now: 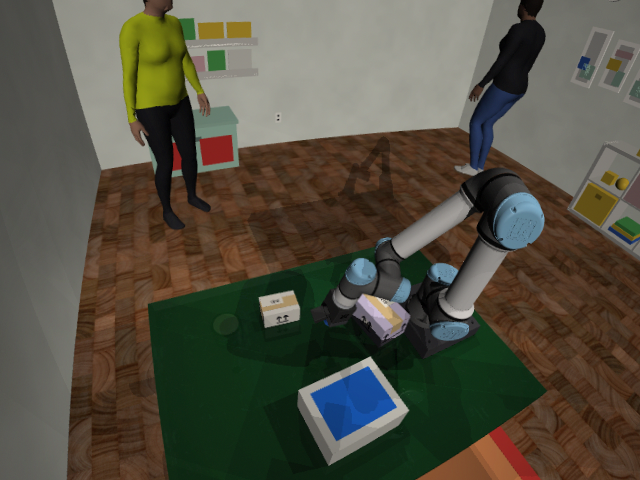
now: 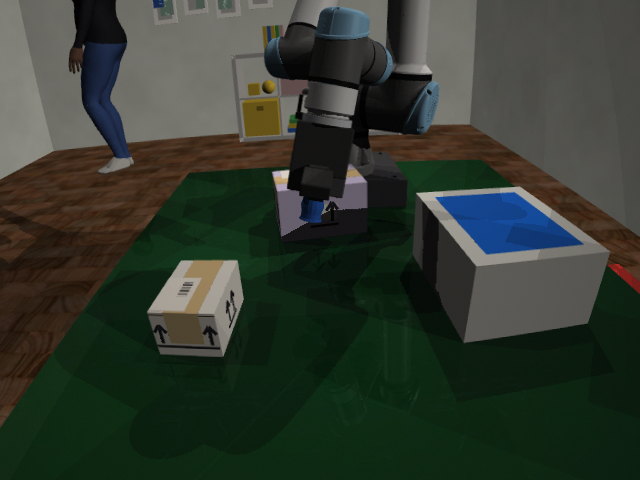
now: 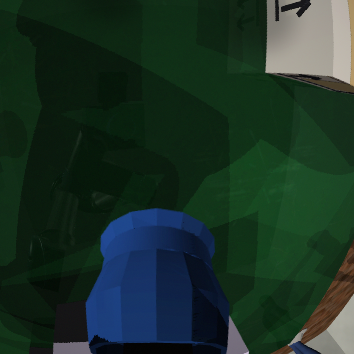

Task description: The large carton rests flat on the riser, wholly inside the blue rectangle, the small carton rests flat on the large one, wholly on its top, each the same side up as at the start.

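The large lavender carton (image 1: 379, 313) (image 2: 289, 207) sits on the green mat right against the robot base and looks tilted. The small white carton (image 1: 279, 308) (image 2: 196, 310) (image 3: 302, 35), with tan tape and arrow marks, stands upright on the mat further out. The grey riser (image 1: 315, 413) (image 2: 516, 299) with the blue rectangle (image 1: 352, 402) (image 2: 506, 222) on top stands nearby with nothing on it. My blue suction cup (image 1: 327, 323) (image 2: 311, 210) (image 3: 156, 225) hangs just above the mat beside the large carton. It touches nothing and carries nothing.
The robot base (image 1: 444, 325) (image 2: 385, 180) stands behind the large carton. A person in yellow (image 1: 154, 103) stands by a cabinet (image 1: 219, 139), and another person (image 1: 504, 82) (image 2: 100, 77) stands by a shelf unit (image 1: 589, 180) (image 2: 236, 98). An orange-red object (image 1: 496, 459) lies at the mat's near corner.
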